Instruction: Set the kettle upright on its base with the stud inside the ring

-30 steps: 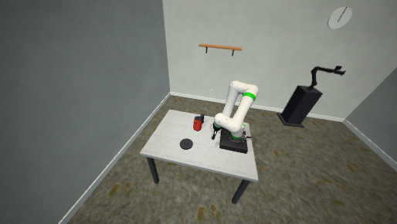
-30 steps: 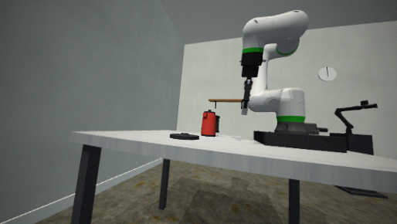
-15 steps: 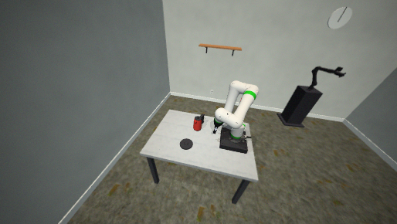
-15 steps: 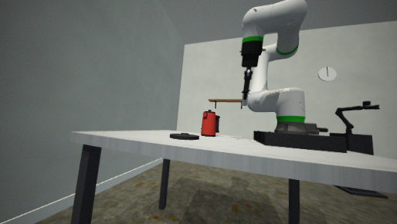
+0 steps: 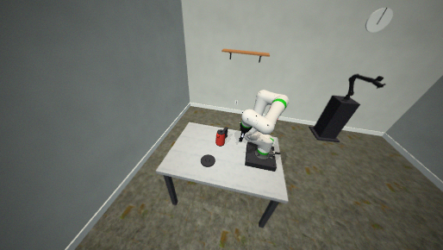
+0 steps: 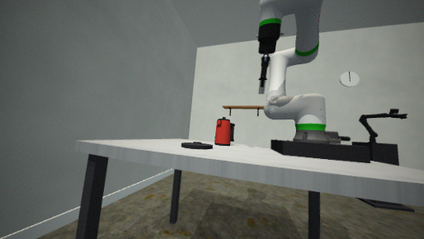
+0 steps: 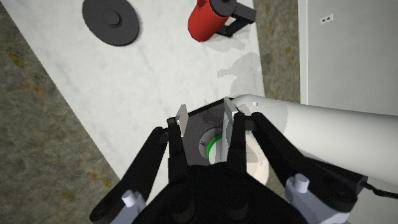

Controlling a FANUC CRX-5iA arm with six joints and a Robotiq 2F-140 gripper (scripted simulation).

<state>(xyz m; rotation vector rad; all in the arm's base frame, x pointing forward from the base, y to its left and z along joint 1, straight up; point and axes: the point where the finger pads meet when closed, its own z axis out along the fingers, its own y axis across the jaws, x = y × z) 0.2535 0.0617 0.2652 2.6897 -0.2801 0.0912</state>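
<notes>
The red kettle lies 190 mm ahead of my hand, 250 mm to the right of it and 230 mm below it. Round my hand: round black base (300 mm ahead, 60 mm to the left, 320 mm below).
</notes>
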